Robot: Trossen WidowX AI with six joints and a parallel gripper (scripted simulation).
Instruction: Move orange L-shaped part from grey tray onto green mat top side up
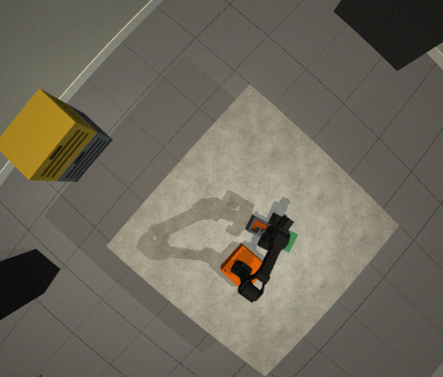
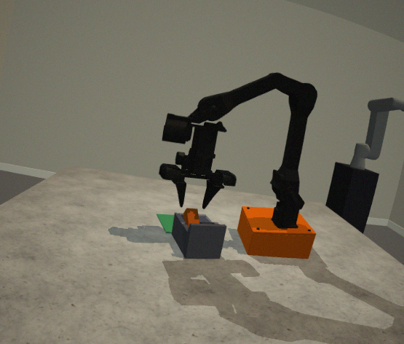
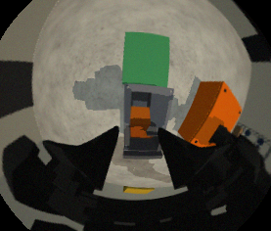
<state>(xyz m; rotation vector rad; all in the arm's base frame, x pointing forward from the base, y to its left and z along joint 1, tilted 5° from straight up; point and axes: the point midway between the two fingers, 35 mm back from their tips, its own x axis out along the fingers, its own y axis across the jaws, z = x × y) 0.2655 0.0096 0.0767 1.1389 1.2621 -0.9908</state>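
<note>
Now: gripper tip 60 mm above the orange L-shaped part, 30 mm to the right of it and 20 mm past it. From my gripper tip the other things lie so: green mat (140 mm to the right, 120 mm below, 10 mm ahead).
</note>
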